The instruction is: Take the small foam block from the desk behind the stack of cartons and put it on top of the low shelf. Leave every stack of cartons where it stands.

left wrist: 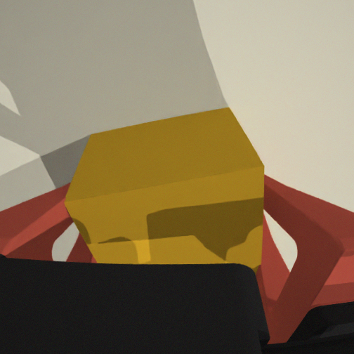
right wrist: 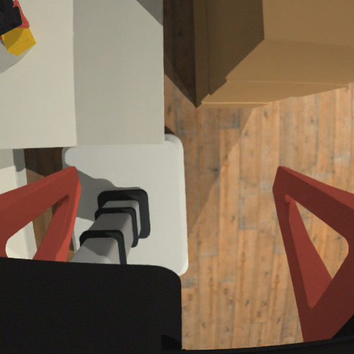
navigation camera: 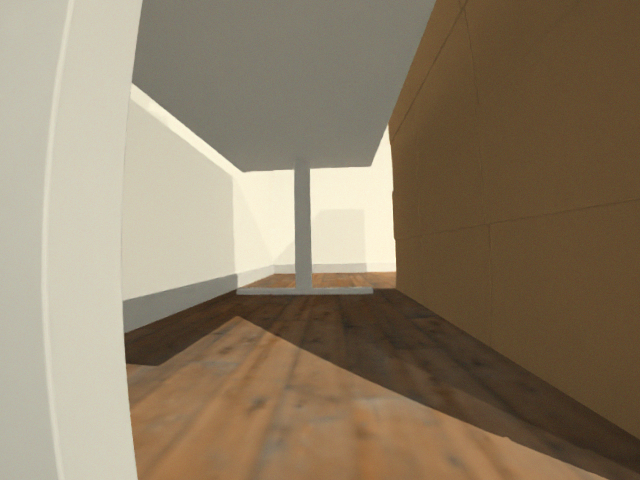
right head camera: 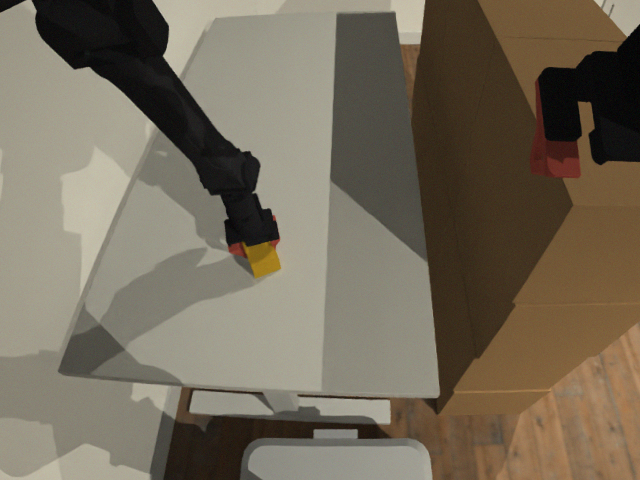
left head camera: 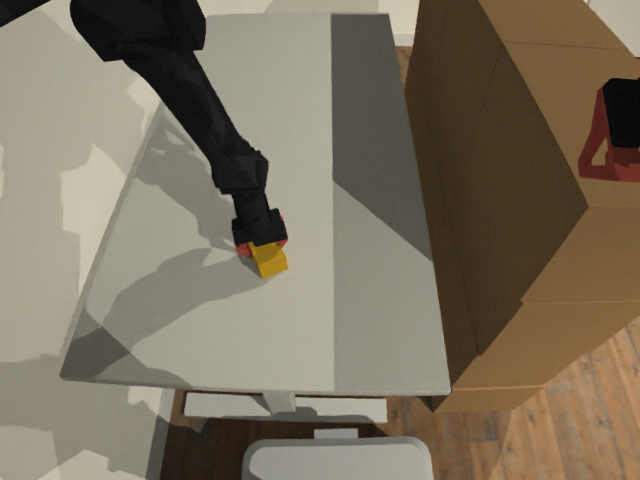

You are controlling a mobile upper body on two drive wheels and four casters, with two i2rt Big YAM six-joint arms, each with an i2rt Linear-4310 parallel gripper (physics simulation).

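Places are measured from the left arm's base along level axes (x ahead, y left, z up), in metres.
Pixels of known places: left gripper, fingertip midpoint: (right head camera: pixel 260 252) (left head camera: pixel 265 252); right gripper, fingertip midpoint: (right head camera: pixel 592 167) (left head camera: pixel 633 171).
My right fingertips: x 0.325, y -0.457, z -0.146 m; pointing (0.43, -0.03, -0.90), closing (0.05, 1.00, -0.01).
Observation:
Ahead of a thing's pixels: the offset from my right fingertips to its middle. "*": to the spot under its first point. Level surfaces: height alone.
The yellow foam block {0.292 m ahead, 0.381 m left, 0.521 m down} (left head camera: pixel 272 266) (right head camera: pixel 264 264) (left wrist: pixel 165 155) (right wrist: pixel 20 41) is between the red fingers of my left gripper (left head camera: pixel 263 245) (right head camera: pixel 257 245) (left wrist: pixel 174 177), which is shut on it. The block is at the surface of the pale desk {0.544 m down} (left head camera: pixel 382 335) (right head camera: pixel 372 335) (right wrist: pixel 120 100); whether it touches the desk I cannot tell. My right gripper (right wrist: pixel 176 177) (right head camera: pixel 555 167) is open and empty, high up to the right of the desk. The stack of cartons {* 0.366 m ahead, 0.119 m right, 0.468 m down} (left head camera: pixel 491 206) (right head camera: pixel 480 206) (right wrist: pixel 300 60) (navigation camera: pixel 516 258) stands along the desk's right side. The low shelf does not show clearly.
A rounded pale base (left head camera: pixel 336 459) (right head camera: pixel 336 459) (right wrist: pixel 165 200) lies below the desk's near edge. The desk's foot bar (left head camera: pixel 341 410) shows beneath that edge. In the navigation camera, a post (navigation camera: pixel 302 227) stands under the desk and a pale upright surface (navigation camera: pixel 87 258) fills the left side.

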